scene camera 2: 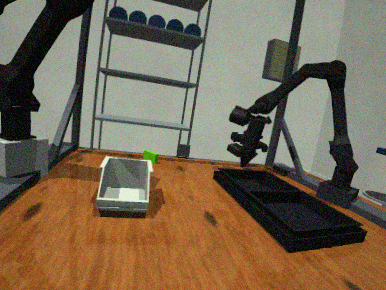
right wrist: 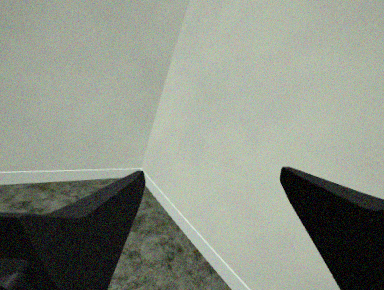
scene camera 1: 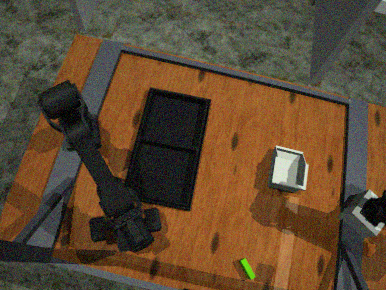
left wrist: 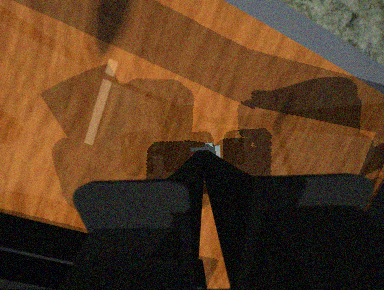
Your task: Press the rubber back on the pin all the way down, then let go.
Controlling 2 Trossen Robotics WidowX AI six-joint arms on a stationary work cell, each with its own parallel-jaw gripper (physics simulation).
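Frame: origin at the left arm's base, x left, y back, z up, level; millimetres.
Where they show: left gripper, between the fingertips: (scene camera 2: 241,166) (left wrist: 202,155); right gripper, between the fingertips: (right wrist: 212,175); left arm's base, origin of its link: (scene camera 2: 339,186); right arm's base, origin of its link: (scene camera 2: 15,137) (scene camera 1: 373,212).
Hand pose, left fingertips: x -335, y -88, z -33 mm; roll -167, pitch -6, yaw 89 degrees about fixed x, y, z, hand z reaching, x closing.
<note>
Each offset is from my left fingertips to the top centre of the thing. "*": to the spot under its first point.
My left gripper (left wrist: 202,155) (scene camera 2: 245,163) (scene camera 1: 134,234) is shut with its fingertips together and nothing between them, pointing down at the wooden table near its edge, beside the black tray. In the left wrist view a small grey pin base {dz -5, dx +9, dy +5 mm} (left wrist: 214,148) peeks out just beyond the fingertips; the rubber and the pin itself are hidden behind the fingers. My right gripper (right wrist: 212,175) is open and empty and faces a bare wall and the floor, away from the table.
A black two-compartment tray {dz +23, dx +246, dy -172 mm} (scene camera 1: 204,115) (scene camera 2: 249,198) lies next to the left gripper. A white bin {* dz -10, dx +93, dy -535 mm} (scene camera 1: 288,170) (scene camera 2: 123,198) and a green block {dz +20, dx -168, dy -319 mm} (scene camera 1: 247,268) (scene camera 2: 150,156) lie across the table. A shelf rack (scene camera 2: 146,78) stands behind the table.
</note>
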